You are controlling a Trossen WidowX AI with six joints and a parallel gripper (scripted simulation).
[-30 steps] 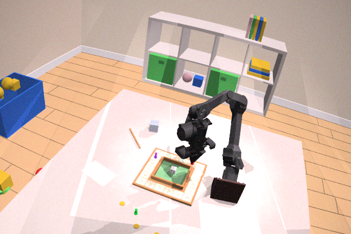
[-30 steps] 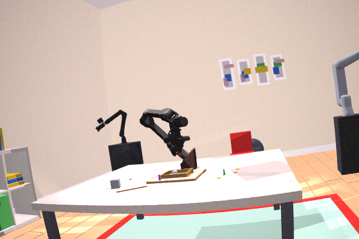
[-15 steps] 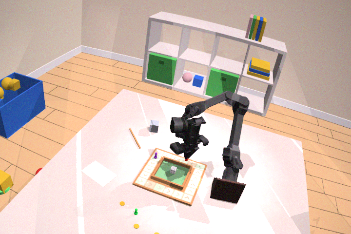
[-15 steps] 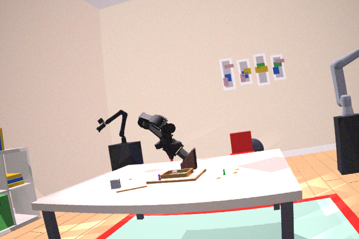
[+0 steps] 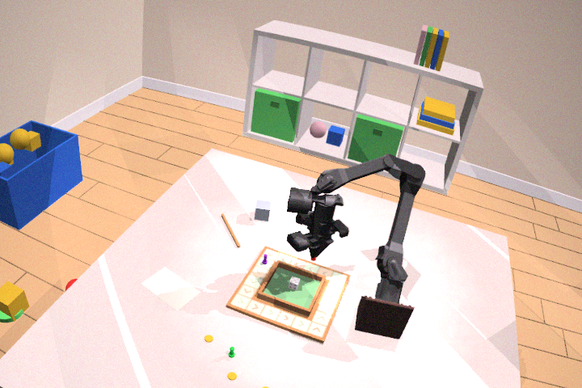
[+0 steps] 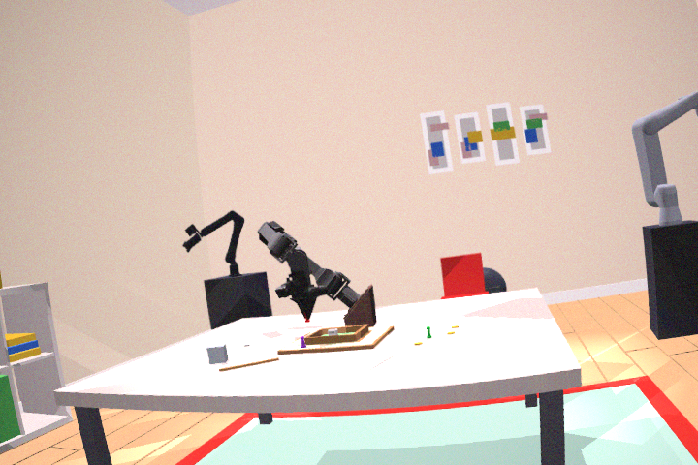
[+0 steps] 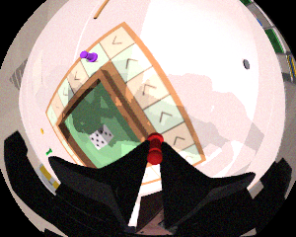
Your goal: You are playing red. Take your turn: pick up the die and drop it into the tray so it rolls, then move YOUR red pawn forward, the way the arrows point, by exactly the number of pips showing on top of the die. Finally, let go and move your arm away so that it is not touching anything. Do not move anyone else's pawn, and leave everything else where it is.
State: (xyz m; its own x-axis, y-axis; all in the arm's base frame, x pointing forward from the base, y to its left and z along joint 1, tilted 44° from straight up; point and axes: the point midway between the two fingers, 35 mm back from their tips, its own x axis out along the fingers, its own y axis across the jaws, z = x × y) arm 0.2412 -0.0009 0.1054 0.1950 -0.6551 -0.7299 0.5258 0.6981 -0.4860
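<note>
The white die lies 20 mm ahead of my gripper tip, 90 mm to the left of it and 50 mm below it. Round my gripper tip: purple pawn 140 mm ahead, 40 mm to the left, 50 mm below; then red pawn 10 mm above; then green tray 20 mm ahead, 100 mm to the left, 70 mm below.
</note>
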